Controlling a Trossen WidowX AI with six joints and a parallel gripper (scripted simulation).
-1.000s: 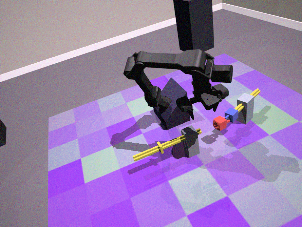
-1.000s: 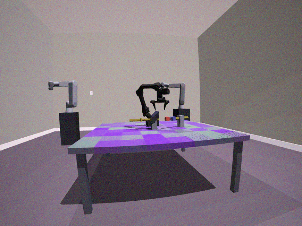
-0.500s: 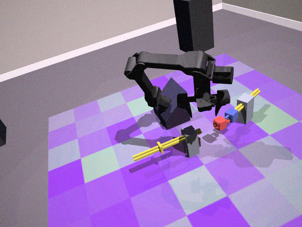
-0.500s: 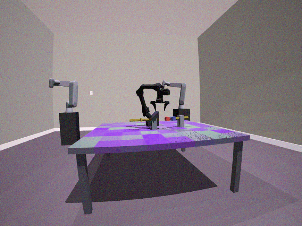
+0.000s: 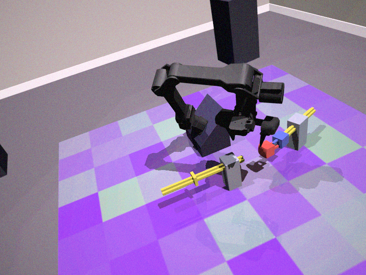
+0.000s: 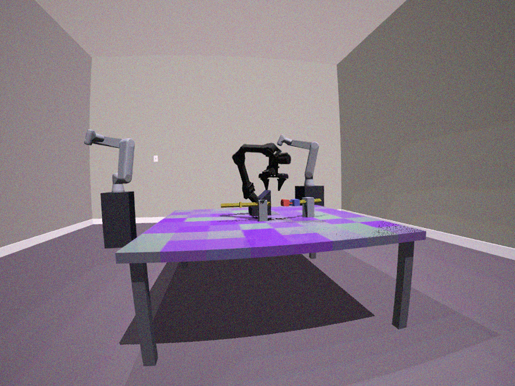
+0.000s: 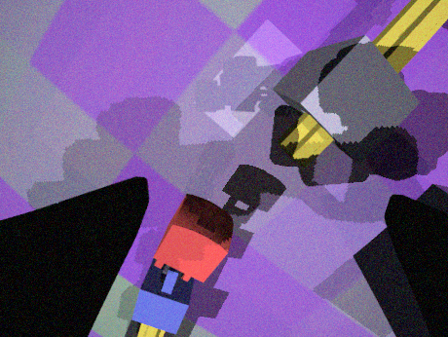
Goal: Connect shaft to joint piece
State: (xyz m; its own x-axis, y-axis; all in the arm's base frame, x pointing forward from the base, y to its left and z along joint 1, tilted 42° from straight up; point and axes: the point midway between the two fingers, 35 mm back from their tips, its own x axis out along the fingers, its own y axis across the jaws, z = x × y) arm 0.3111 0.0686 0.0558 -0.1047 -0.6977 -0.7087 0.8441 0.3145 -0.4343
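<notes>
Right now the red square joint piece is 9 cm to the left of my gripper tip, 8 cm below it and 1 cm behind it.
</notes>
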